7 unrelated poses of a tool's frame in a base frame.
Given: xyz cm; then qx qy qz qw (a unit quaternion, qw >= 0).
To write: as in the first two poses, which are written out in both.
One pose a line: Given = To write
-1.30 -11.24 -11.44 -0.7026 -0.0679 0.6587 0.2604 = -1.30 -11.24 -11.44 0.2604 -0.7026 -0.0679 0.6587
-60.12 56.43 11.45 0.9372 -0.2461 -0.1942 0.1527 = -60.12 56.43 11.45 0.1527 0.9372 -0.2461 -0.1942
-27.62 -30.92 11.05 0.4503 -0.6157 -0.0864 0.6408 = -27.62 -30.92 11.05 0.6408 0.4503 -0.6157 -0.0864
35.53 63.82 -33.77 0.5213 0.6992 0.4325 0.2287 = 35.53 63.82 -33.77 0.2287 0.5213 0.6992 0.4325
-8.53 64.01 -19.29 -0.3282 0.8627 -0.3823 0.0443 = -8.53 64.01 -19.29 0.0443 -0.3282 0.8627 -0.3823
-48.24 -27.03 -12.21 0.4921 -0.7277 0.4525 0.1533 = -48.24 -27.03 -12.21 0.1533 0.4921 -0.7277 0.4525
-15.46 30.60 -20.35 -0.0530 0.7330 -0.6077 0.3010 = -15.46 30.60 -20.35 0.3010 -0.0530 0.7330 -0.6077
